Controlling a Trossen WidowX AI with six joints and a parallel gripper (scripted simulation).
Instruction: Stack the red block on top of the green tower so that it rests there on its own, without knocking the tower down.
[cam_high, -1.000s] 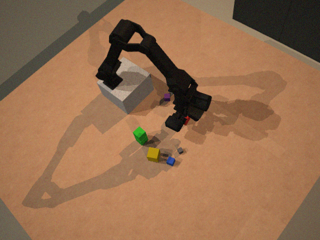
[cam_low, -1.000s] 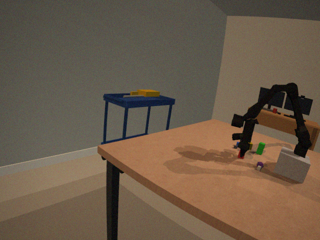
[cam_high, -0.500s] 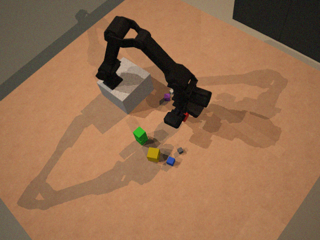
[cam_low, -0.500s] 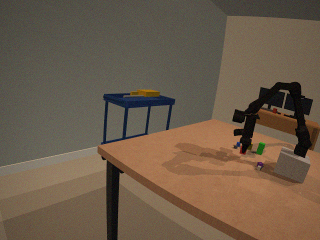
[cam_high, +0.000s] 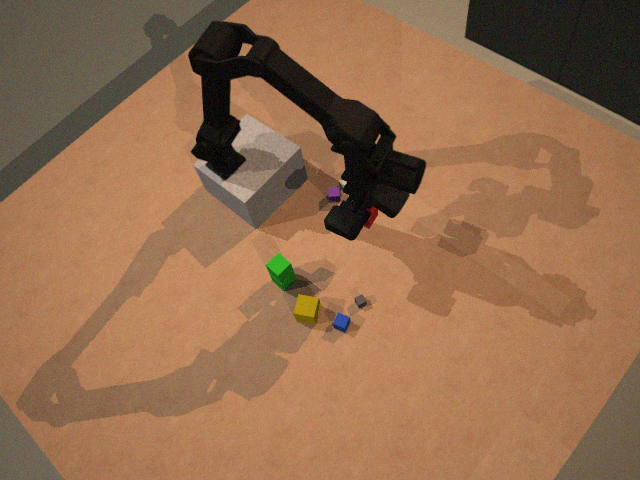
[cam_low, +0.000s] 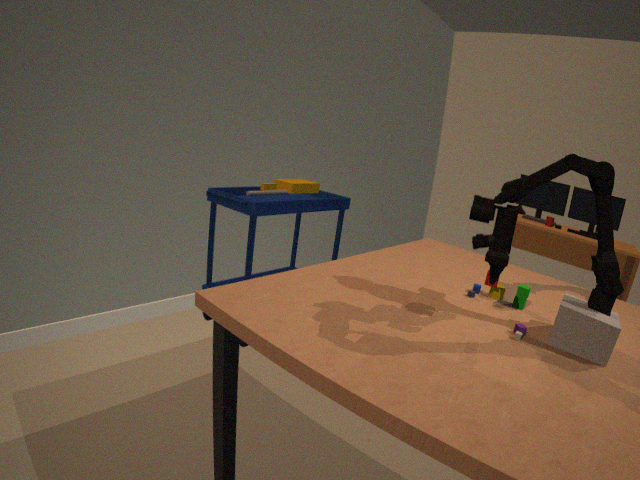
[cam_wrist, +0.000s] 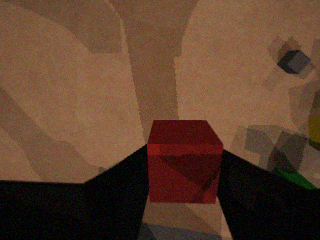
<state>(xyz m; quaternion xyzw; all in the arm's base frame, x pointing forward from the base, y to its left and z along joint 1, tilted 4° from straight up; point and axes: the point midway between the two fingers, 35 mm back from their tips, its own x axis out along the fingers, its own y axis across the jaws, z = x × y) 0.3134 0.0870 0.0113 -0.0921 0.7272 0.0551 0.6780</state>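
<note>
My gripper tip is 2 cm short of the yellow block, 20 cm to the left of it and 8 cm above it. The rest, counted from my gripper tip: purple block: 12 cm behind, 4 cm to the left, 9 cm below; red block: 1 cm above; small grey block: 8 cm ahead, 11 cm to the right, 9 cm below.
</note>
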